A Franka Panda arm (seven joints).
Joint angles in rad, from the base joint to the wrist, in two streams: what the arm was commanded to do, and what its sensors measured. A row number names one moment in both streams.
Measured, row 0:
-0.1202 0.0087 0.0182 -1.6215 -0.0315 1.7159 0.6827
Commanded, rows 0 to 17:
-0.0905 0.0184 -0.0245 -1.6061 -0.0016 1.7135 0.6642
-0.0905 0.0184 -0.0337 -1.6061 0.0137 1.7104 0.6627
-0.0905 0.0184 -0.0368 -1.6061 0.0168 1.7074 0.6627
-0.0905 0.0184 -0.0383 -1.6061 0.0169 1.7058 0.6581
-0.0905 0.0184 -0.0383 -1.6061 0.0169 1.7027 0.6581
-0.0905 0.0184 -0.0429 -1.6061 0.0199 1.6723 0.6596
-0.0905 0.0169 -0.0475 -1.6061 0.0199 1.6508 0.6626
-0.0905 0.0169 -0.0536 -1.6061 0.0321 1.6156 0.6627
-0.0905 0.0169 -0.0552 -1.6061 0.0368 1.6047 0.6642
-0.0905 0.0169 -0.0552 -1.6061 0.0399 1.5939 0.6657
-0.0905 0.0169 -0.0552 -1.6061 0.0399 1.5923 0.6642
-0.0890 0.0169 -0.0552 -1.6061 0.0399 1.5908 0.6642
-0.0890 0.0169 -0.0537 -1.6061 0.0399 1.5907 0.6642
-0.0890 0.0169 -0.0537 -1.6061 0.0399 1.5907 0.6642
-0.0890 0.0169 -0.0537 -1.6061 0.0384 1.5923 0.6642
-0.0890 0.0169 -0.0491 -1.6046 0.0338 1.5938 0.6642
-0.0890 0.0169 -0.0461 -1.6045 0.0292 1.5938 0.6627
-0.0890 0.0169 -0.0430 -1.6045 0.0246 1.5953 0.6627
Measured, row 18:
-0.0949 0.0157 -0.0460 -1.6199 0.0268 1.6148 0.6804
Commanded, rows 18 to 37:
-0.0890 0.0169 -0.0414 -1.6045 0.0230 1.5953 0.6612
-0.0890 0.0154 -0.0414 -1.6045 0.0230 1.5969 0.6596
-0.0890 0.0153 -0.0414 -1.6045 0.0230 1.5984 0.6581
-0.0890 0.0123 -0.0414 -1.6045 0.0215 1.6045 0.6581
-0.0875 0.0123 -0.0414 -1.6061 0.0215 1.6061 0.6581
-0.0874 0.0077 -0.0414 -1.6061 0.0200 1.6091 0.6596
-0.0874 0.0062 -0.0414 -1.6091 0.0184 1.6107 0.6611
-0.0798 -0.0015 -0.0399 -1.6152 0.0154 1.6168 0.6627
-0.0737 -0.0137 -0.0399 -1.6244 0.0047 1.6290 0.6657
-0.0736 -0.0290 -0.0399 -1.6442 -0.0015 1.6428 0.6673
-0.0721 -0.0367 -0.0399 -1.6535 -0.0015 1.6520 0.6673
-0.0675 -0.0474 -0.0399 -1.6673 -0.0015 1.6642 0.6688
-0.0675 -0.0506 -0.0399 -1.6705 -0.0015 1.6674 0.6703
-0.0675 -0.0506 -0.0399 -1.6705 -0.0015 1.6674 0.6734
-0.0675 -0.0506 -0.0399 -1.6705 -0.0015 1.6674 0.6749
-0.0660 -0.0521 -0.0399 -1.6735 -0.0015 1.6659 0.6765
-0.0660 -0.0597 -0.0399 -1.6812 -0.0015 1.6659 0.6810
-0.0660 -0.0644 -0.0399 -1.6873 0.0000 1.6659 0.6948
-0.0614 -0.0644 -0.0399 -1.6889 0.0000 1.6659 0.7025
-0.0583 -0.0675 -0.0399 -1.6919 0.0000 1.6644 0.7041
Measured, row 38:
-0.0685 -0.0351 -0.0440 -1.6495 0.0174 1.6395 0.6827
